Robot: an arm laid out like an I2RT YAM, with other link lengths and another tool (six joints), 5 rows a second.
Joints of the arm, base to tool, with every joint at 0 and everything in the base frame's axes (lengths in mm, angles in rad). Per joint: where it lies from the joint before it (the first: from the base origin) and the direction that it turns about. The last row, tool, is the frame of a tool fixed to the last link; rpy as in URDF.
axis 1: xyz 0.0 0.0 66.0 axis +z
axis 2: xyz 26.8 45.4 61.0 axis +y
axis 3: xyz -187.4 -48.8 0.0 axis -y
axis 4: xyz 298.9 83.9 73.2 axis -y
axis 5: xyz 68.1 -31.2 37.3 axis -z
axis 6: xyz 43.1 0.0 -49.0 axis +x
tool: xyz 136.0 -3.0 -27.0 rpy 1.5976 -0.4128 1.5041
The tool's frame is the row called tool.
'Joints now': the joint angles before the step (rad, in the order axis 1, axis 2, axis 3, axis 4, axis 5, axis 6). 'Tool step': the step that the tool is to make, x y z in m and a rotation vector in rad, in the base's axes. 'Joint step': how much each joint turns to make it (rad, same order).
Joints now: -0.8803 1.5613 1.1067 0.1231 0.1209 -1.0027
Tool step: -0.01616 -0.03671 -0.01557 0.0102 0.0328 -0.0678
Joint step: -0.0581 0.1303 0.1002 0.0040 0.0157 -0.0153
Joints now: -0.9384 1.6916 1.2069 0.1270 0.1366 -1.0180
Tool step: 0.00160 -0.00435 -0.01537 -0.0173 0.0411 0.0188
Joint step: -0.0028 0.0445 -0.0042 0.0449 -0.0050 -0.0487
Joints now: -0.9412 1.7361 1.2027 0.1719 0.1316 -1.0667
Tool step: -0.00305 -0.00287 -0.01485 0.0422 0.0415 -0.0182
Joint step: -0.0015 0.0450 0.0412 -0.0545 0.0187 -0.0018
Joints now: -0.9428 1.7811 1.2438 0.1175 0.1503 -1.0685
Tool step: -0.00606 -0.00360 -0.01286 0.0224 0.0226 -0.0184
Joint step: -0.0090 0.0296 0.0114 -0.0131 0.0107 -0.0008
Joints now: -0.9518 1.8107 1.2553 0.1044 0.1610 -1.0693
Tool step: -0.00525 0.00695 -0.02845 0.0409 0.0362 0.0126
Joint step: -0.0039 0.0192 -0.0391 0.0060 -0.0119 -0.0129
